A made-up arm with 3 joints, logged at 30 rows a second.
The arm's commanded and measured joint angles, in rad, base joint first. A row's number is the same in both.
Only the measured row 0 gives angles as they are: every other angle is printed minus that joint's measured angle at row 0.
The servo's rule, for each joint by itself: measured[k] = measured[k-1] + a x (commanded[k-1-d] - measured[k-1]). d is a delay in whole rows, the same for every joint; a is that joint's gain. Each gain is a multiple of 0.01, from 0.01 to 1. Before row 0 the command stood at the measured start. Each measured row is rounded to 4 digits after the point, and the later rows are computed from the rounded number. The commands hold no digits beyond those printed.
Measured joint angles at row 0: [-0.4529 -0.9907 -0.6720]
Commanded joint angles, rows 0 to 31: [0.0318 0.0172 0.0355]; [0.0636 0.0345 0.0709]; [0.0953 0.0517 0.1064]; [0.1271 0.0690 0.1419]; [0.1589 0.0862 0.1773]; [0.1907 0.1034 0.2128]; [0.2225 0.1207 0.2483]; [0.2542 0.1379 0.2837]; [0.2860 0.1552 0.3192]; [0.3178 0.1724 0.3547]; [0.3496 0.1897 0.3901]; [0.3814 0.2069 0.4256]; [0.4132 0.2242 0.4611]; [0.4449 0.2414 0.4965]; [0.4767 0.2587 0.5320]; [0.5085 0.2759 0.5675]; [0.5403 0.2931 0.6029]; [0.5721 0.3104 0.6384]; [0.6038 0.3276 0.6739]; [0.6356 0.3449 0.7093]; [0.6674 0.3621 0.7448]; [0.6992 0.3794 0.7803]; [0.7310 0.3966 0.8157]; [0.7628 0.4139 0.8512]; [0.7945 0.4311 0.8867]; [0.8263 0.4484 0.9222]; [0.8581 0.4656 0.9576]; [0.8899 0.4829 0.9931]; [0.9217 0.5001 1.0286]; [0.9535 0.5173 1.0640]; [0.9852 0.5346 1.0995]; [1.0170 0.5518 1.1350]
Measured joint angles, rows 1 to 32: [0.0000 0.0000 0.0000]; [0.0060 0.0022 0.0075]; [0.0169 0.0064 0.0208]; [0.0318 0.0123 0.0388]; [0.0499 0.0197 0.0605]; [0.0706 0.0283 0.0850]; [0.0934 0.0381 0.1118]; [0.1179 0.0488 0.1405]; [0.1438 0.0604 0.1706]; [0.1708 0.0727 0.2018]; [0.1987 0.0857 0.2339]; [0.2274 0.0992 0.2667]; [0.2567 0.1132 0.3001]; [0.2864 0.1276 0.3339]; [0.3165 0.1424 0.3680]; [0.3469 0.1575 0.4024]; [0.3776 0.1729 0.4371]; [0.4085 0.1885 0.4719]; [0.4396 0.2043 0.5069]; [0.4708 0.2203 0.5420]; [0.5021 0.2365 0.5771]; [0.5335 0.2528 0.6123]; [0.5650 0.2693 0.6476]; [0.5965 0.2858 0.6829]; [0.6281 0.3025 0.7182]; [0.6597 0.3192 0.7536]; [0.6914 0.3360 0.7890]; [0.7231 0.3528 0.8244]; [0.7548 0.3697 0.8598]; [0.7865 0.3867 0.8952]; [0.8182 0.4037 0.9306]; [0.8499 0.4207 0.9661]
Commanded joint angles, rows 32 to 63: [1.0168 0.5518 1.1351]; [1.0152 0.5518 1.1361]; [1.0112 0.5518 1.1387]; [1.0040 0.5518 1.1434]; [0.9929 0.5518 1.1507]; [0.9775 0.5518 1.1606]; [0.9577 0.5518 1.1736]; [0.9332 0.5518 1.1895]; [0.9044 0.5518 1.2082]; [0.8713 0.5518 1.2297]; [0.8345 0.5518 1.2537]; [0.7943 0.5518 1.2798]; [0.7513 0.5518 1.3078]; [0.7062 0.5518 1.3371]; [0.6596 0.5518 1.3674]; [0.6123 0.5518 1.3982]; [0.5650 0.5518 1.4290]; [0.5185 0.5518 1.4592]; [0.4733 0.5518 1.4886]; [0.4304 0.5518 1.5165]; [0.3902 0.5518 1.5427]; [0.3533 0.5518 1.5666]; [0.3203 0.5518 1.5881]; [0.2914 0.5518 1.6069]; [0.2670 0.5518 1.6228]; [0.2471 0.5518 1.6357]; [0.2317 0.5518 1.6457]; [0.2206 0.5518 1.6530]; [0.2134 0.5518 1.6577]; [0.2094 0.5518 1.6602]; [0.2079 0.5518 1.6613]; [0.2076 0.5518 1.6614]
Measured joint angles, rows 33 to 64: [0.8816 0.4377 1.0016]; [0.9073 0.4525 1.0296]; [0.9278 0.4654 1.0520]; [0.9436 0.4766 1.0702]; [0.9551 0.4864 1.0856]; [0.9623 0.4949 1.0993]; [0.9652 0.5023 1.1122]; [0.9638 0.5087 1.1251]; [0.9580 0.5143 1.1386]; [0.9478 0.5192 1.1532]; [0.9333 0.5234 1.1693]; [0.9145 0.5271 1.1870]; [0.8917 0.5303 1.2065]; [0.8650 0.5331 1.2278]; [0.8348 0.5355 1.2508]; [0.8015 0.5376 1.2753]; [0.7656 0.5394 1.3011]; [0.7275 0.5410 1.3280]; [0.6878 0.5424 1.3556]; [0.6470 0.5436 1.3835]; [0.6058 0.5447 1.4114]; [0.5648 0.5456 1.4390]; [0.5246 0.5464 1.4658]; [0.4858 0.5471 1.4915]; [0.4489 0.5477 1.5157]; [0.4143 0.5482 1.5382]; [0.3825 0.5487 1.5587]; [0.3538 0.5491 1.5770]; [0.3285 0.5495 1.5930]; [0.3066 0.5498 1.6066]; [0.2881 0.5501 1.6179]; [0.2729 0.5503 1.6270]
